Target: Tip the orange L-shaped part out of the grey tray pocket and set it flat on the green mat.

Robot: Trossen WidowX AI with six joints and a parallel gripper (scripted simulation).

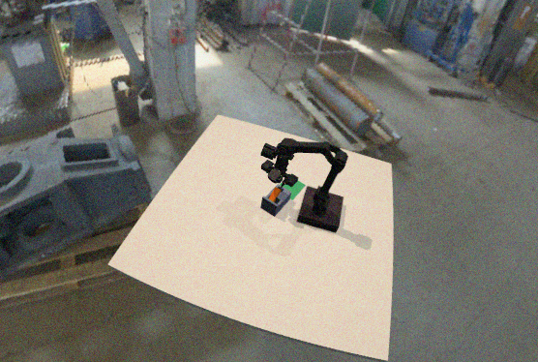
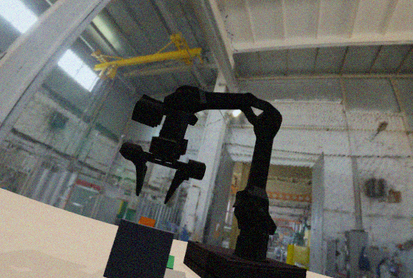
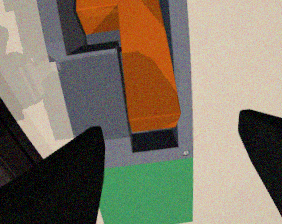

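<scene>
Right now my gripper tip is 90 mm above the orange L-shaped part, 40 mm to the right of it and 10 mm past it. The rest, counted from my gripper tip: green mat (150 mm below, 140 mm to the right, 60 mm behind).
</scene>
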